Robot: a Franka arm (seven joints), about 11 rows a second.
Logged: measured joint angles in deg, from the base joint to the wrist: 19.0, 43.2, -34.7, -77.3, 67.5, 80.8, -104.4; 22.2, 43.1, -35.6, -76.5, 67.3, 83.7, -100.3; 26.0, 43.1, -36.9, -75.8, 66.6, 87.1, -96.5; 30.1, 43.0, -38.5, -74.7, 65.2, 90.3, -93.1; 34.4, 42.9, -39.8, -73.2, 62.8, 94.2, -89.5; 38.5, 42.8, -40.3, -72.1, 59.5, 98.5, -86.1; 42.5, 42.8, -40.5, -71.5, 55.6, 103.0, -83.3; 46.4, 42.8, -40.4, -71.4, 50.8, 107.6, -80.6
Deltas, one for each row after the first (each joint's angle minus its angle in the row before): 3.2, -0.1, -0.9, 0.8, -0.2, 2.9, 4.1; 3.8, 0.0, -1.3, 0.7, -0.7, 3.4, 3.8; 4.1, -0.1, -1.6, 1.1, -1.4, 3.2, 3.4; 4.3, -0.1, -1.3, 1.5, -2.4, 3.9, 3.6; 4.1, -0.1, -0.5, 1.1, -3.3, 4.3, 3.4; 4.0, 0.0, -0.2, 0.6, -3.9, 4.5, 2.8; 3.9, 0.0, 0.1, 0.1, -4.8, 4.6, 2.7
